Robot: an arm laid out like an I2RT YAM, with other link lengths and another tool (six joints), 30 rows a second.
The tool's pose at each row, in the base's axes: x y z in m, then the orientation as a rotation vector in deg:
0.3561, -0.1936, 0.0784, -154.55, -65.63, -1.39
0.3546, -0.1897, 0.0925, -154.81, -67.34, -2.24
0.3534, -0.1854, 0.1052, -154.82, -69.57, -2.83
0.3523, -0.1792, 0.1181, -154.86, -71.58, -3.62
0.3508, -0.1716, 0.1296, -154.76, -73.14, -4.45
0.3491, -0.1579, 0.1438, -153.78, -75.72, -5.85
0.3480, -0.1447, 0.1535, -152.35, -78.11, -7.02
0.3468, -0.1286, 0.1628, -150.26, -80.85, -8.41
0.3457, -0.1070, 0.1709, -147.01, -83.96, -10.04
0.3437, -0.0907, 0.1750, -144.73, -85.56, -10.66
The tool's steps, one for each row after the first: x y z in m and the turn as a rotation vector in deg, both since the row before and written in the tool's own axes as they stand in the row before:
0.0031, -0.0063, -0.0129, -1.02, 0.07, -1.06
0.0036, -0.0059, -0.0116, -0.93, -0.13, -1.42
0.0052, -0.0068, -0.0116, -0.95, 0.02, -1.27
0.0060, -0.0075, -0.0100, -0.71, 0.18, -1.03
0.0110, -0.0115, -0.0118, -0.54, 0.61, -1.91
0.0109, -0.0098, -0.0074, -0.08, 0.68, -1.90
0.0135, -0.0111, -0.0064, 0.19, 0.96, -2.31
0.0184, -0.0134, -0.0039, 0.80, 1.46, -2.90
0.0135, -0.0102, -0.0005, 0.91, 0.88, -1.67

